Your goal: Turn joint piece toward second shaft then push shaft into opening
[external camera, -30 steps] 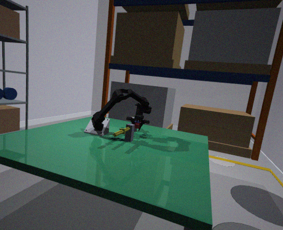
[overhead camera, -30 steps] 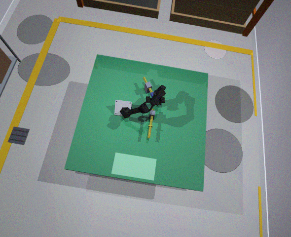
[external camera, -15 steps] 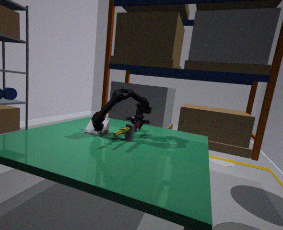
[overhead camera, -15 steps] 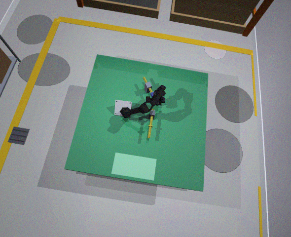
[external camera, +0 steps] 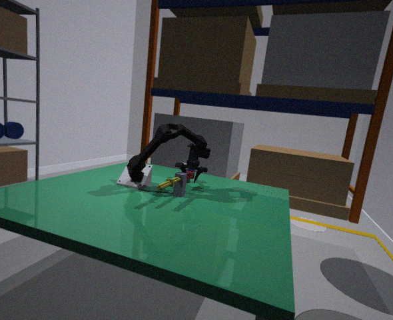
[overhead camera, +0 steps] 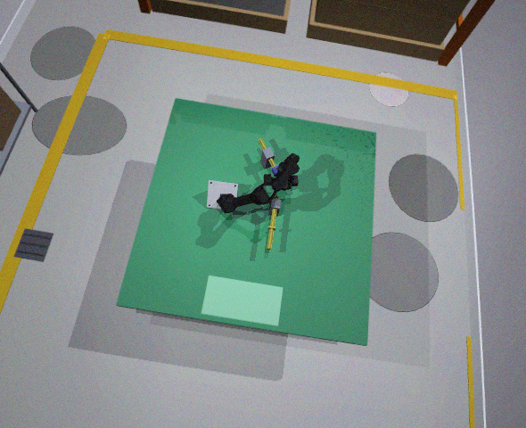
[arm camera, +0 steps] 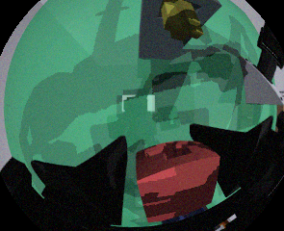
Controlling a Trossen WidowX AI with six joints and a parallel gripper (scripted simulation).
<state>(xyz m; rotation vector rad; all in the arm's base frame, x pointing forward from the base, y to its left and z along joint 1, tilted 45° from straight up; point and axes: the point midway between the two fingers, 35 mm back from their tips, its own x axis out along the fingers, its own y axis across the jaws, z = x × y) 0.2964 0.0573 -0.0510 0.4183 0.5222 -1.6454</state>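
My gripper tip is 40 mm below the red square joint piece and 20 mm to the right of it.
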